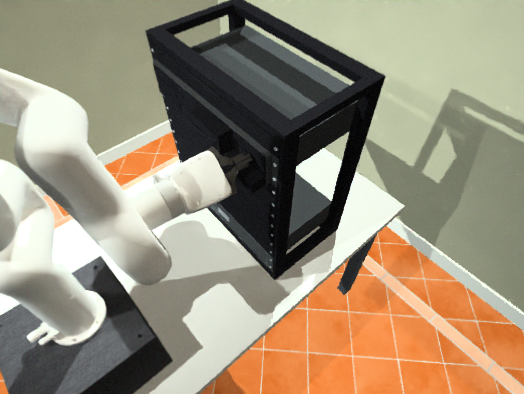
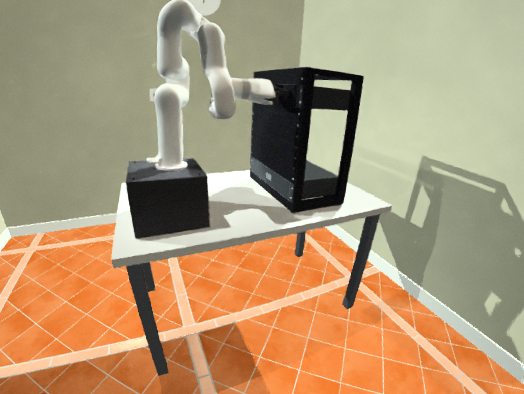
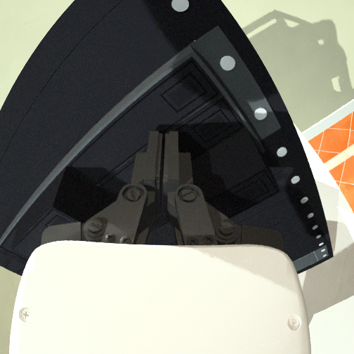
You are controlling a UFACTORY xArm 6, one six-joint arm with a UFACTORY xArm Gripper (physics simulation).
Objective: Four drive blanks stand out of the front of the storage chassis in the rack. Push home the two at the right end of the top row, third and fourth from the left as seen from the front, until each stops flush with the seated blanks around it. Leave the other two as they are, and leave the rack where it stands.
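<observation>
The dark storage chassis sits high in the black rack. A drive blank stands out left of the gripper. Another blank stands out right of it and lower down. At the right end of the top row, the fourth blank looks level with the front around it. The third is largely hidden by the fingers, so its depth cannot be told. My gripper is shut and empty, its tips at or close to the chassis front; contact cannot be told.
The rack stands on the white table. Its right front post with screws is close to the gripper's right. The arm's black base block stands in front of the rack. Walls rise behind the table.
</observation>
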